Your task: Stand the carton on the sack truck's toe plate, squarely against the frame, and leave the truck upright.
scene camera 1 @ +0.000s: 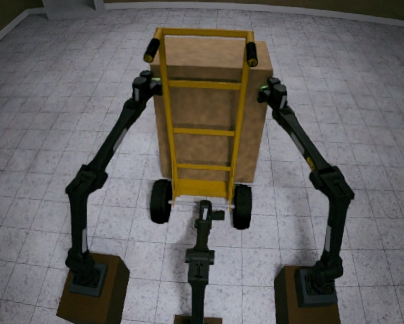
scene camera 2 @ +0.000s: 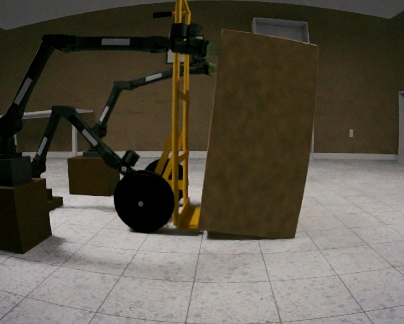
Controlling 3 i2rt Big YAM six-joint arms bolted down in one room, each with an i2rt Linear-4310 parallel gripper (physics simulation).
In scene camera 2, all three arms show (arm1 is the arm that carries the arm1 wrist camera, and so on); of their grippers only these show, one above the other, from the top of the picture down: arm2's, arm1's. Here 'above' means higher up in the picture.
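Note:
The brown carton point(scene camera 1: 205, 107) point(scene camera 2: 260, 135) stands beyond the yellow sack truck point(scene camera 1: 201, 84) point(scene camera 2: 176, 125), leaning slightly away from it. In scene camera 2 its truck-side bottom edge is a little raised over the outer part of the toe plate point(scene camera 2: 190, 220); a gap separates carton and frame. The truck stands upright. Arm2's gripper point(scene camera 2: 212, 49) and arm1's gripper point(scene camera 2: 212, 69) are at the carton's upper truck-side face; their finger openings are unclear. In scene camera 1, the left gripper point(scene camera 1: 157, 80) and right gripper point(scene camera 1: 263, 89) flank the frame. Arm3's gripper is hidden behind the wheel in scene camera 2.
The truck's black wheels point(scene camera 1: 161, 201) point(scene camera 1: 242, 206) point(scene camera 2: 144, 201) rest on the tiled floor. In scene camera 1, a middle arm point(scene camera 1: 200, 255) reaches low toward the axle between them. Brown pedestals point(scene camera 1: 117, 285) point(scene camera 2: 25, 215) carry the arms. A grey shelf unit point(scene camera 2: 280, 21) stands behind the carton.

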